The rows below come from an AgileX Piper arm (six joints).
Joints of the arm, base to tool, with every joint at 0 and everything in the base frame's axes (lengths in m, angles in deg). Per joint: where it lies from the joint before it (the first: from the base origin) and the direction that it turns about. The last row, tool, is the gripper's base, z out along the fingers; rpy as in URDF.
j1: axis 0 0 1 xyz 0 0 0.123
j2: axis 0 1 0 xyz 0 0 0
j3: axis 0 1 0 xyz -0.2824 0 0.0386
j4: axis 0.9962 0 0.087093 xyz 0.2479 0 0.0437
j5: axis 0 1 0 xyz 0 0 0
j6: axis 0.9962 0 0.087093 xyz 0.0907 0 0.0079
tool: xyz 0 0 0 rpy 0 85.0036 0
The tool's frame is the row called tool.
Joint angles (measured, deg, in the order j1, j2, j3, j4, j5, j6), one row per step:
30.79, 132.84, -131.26, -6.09, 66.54, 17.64
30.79, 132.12, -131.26, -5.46, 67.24, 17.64
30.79, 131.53, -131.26, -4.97, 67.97, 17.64
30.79, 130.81, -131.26, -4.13, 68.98, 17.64
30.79, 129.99, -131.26, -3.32, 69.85, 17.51
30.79, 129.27, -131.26, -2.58, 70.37, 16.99
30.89, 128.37, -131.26, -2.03, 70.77, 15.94
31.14, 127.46, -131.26, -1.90, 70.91, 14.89
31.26, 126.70, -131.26, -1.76, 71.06, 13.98
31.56, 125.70, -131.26, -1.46, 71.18, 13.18
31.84, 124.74, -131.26, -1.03, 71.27, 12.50
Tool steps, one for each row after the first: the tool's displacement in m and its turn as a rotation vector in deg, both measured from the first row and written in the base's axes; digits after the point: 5 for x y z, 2 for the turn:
-0.00280, -0.00065, 0.00580, 0.56, 0.30, -0.03
-0.00532, -0.00137, 0.01043, 0.91, 0.67, -0.06
-0.00877, -0.00204, 0.01595, 1.49, 1.35, -0.07
-0.01235, -0.00281, 0.02241, 2.10, 1.79, 0.08
-0.01529, -0.00329, 0.02823, 2.62, 1.91, 0.61
-0.01890, -0.00349, 0.03567, 2.90, 1.57, 1.71
-0.02267, -0.00303, 0.04336, 2.95, 0.79, 2.93
-0.02556, -0.00334, 0.04972, 2.98, 0.16, 3.88
-0.03009, -0.00261, 0.05808, 3.32, -0.60, 4.95
-0.03460, -0.00187, 0.06606, 3.81, -1.28, 5.92

